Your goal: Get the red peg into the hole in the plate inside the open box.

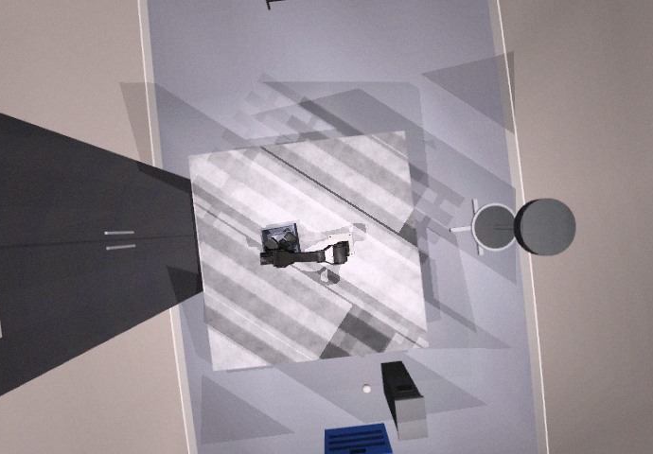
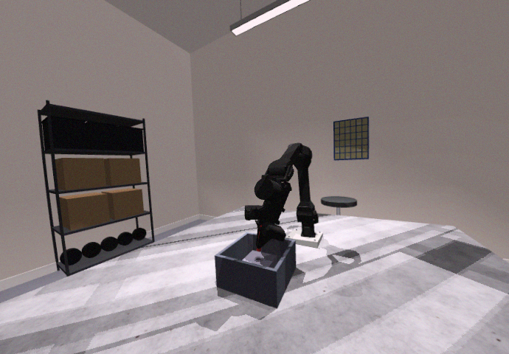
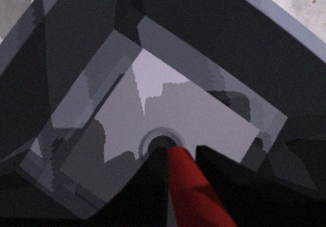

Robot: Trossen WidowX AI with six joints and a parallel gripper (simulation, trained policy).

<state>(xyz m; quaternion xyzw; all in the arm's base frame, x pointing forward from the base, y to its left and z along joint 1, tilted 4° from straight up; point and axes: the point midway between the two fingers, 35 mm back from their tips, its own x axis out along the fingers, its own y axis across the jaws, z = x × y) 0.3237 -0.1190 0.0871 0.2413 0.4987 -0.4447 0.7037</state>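
Right now the red peg is 30 mm above my gripper tip and 10 mm to the left of it. Round my gripper tip: light plate: 50 mm below; dark box: 70 mm below.
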